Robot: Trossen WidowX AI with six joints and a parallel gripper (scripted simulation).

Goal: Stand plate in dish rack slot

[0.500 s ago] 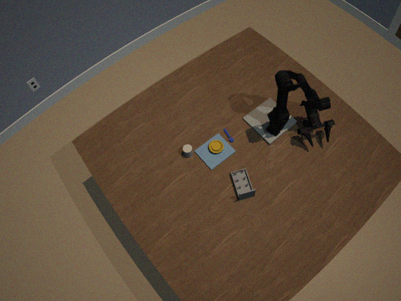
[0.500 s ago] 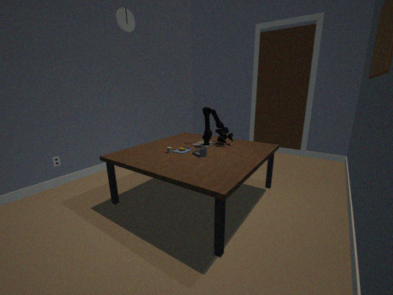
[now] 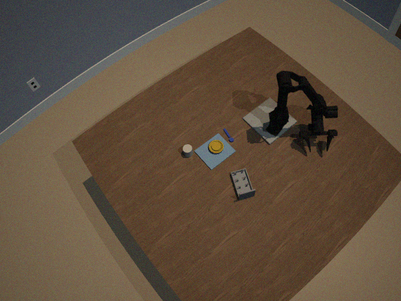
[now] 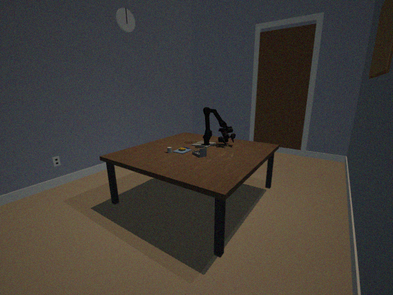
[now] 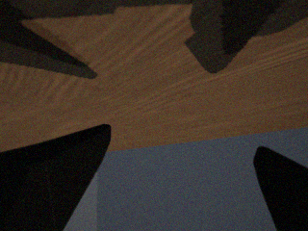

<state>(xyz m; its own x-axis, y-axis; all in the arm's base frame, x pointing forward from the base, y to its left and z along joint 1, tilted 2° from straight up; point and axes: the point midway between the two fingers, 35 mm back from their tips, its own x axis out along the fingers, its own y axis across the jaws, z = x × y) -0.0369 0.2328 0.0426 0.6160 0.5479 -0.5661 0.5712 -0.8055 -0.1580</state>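
The yellow plate is 410 mm to the right of my gripper tip, 270 mm ahead of it and 30 mm below it. The rest, counted from my gripper tip: cup 500 mm to the right, 370 mm ahead, 20 mm below; blue spoon 400 mm to the right, 180 mm ahead, 40 mm below; grey dish rack 350 mm ahead, 200 mm to the right, 20 mm below.
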